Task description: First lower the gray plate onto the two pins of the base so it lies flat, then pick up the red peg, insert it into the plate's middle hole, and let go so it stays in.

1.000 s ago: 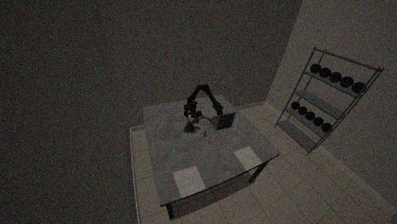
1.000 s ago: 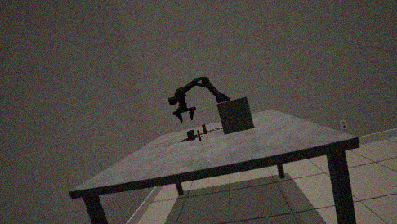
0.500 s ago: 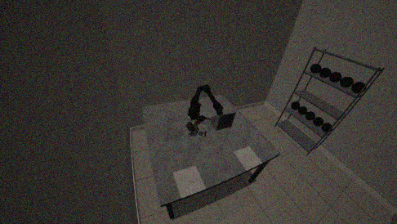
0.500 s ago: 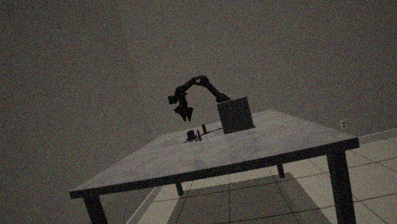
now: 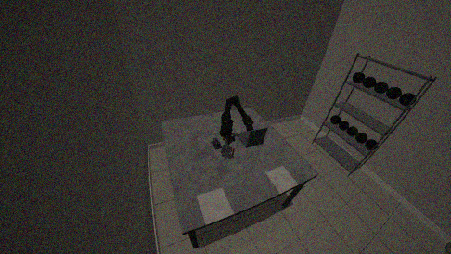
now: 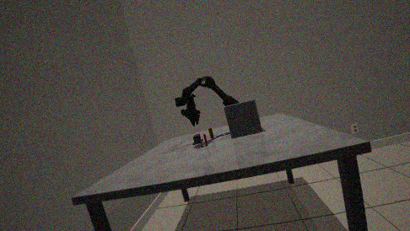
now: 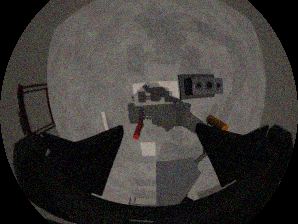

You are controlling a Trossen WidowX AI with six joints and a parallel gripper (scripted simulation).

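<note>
Right now my gripper tip is 5 cm past the red peg, 6 cm to the right of it and 11 cm above it. The rest, counted from my gripper tip: gray plate: 3 cm ahead, 13 cm to the right, 10 cm below; then small orange piece: 9 cm behind, 17 cm to the right, 11 cm below.
</note>
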